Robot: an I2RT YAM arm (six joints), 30 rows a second.
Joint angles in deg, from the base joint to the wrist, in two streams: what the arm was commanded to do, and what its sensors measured. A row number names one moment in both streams.
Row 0, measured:
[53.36 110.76 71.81 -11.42 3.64 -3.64]
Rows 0 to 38, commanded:
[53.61 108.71 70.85 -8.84 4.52 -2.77]
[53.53 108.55 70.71 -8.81 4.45 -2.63]
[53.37 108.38 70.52 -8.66 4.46 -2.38]
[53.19 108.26 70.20 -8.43 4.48 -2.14]
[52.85 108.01 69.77 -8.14 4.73 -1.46]
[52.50 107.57 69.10 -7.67 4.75 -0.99]
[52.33 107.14 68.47 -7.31 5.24 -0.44]
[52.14 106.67 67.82 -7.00 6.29 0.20]
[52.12 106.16 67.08 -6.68 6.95 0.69]
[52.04 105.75 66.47 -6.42 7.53 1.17]
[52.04 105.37 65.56 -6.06 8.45 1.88]
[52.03 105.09 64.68 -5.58 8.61 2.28]
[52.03 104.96 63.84 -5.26 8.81 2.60]
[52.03 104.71 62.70 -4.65 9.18 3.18]
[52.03 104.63 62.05 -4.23 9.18 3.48]
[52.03 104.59 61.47 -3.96 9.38 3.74]
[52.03 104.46 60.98 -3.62 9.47 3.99]
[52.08 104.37 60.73 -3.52 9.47 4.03]
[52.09 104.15 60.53 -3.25 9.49 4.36]
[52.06 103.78 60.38 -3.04 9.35 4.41]
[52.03 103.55 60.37 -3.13 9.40 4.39]
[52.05 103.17 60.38 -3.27 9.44 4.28]
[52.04 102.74 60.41 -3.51 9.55 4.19]
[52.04 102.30 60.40 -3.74 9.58 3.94]
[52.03 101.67 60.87 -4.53 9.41 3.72]
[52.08 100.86 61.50 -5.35 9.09 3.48]
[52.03 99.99 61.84 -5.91 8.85 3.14]
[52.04 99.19 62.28 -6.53 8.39 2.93]
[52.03 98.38 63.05 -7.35 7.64 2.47]
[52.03 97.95 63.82 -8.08 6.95 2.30]
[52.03 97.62 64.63 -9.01 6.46 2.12]
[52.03 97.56 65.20 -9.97 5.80 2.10]
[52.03 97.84 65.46 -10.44 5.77 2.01]
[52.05 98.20 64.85 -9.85 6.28 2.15]
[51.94 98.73 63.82 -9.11 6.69 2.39]
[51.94 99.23 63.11 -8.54 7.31 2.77]
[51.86 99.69 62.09 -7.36 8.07 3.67]
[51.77 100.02 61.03 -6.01 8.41 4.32]
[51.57 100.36 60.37 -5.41 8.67 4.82]
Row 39, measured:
[51.99 98.54 62.65 -5.85 7.84 3.09]
